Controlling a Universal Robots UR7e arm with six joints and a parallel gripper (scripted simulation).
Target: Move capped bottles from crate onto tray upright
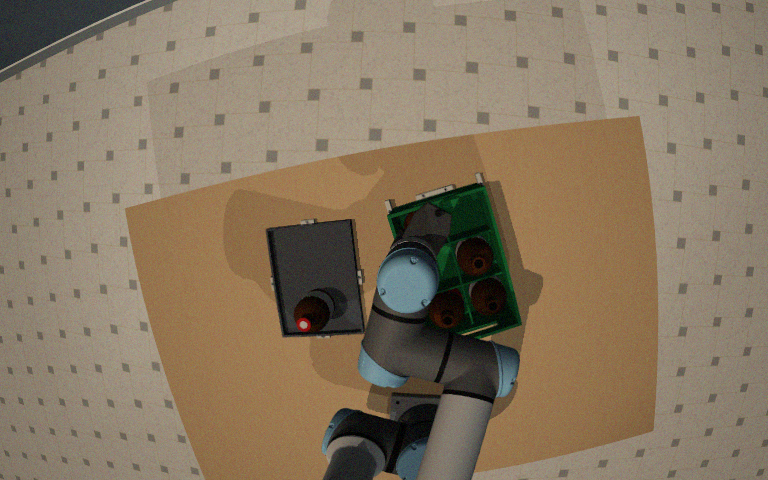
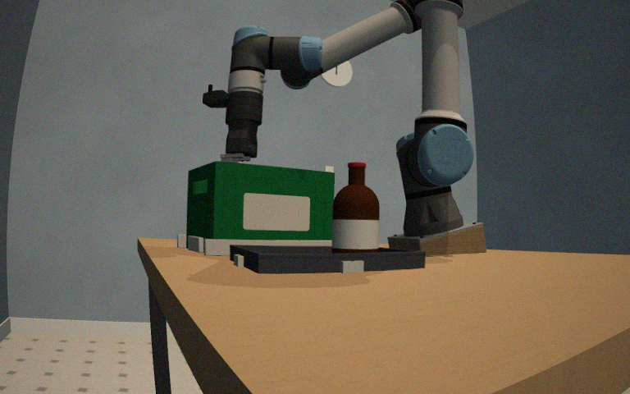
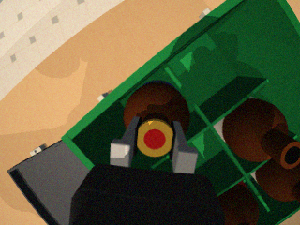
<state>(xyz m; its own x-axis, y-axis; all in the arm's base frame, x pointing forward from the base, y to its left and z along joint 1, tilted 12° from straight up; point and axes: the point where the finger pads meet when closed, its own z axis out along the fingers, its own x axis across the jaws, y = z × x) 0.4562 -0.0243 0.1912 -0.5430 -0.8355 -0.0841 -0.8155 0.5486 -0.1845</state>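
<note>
Now: hand 80 mm past the green crate, 60 mm to the left of it and 60 mm above it. The rest, counted from my hand: dark grey tray 240 mm to the left, 140 mm below, 100 mm behind; then open bottle 170 mm behind, 60 mm below, 30 mm to the right; then red-capped bottle 240 mm to the left, 160 mm behind, 60 mm below.
</note>
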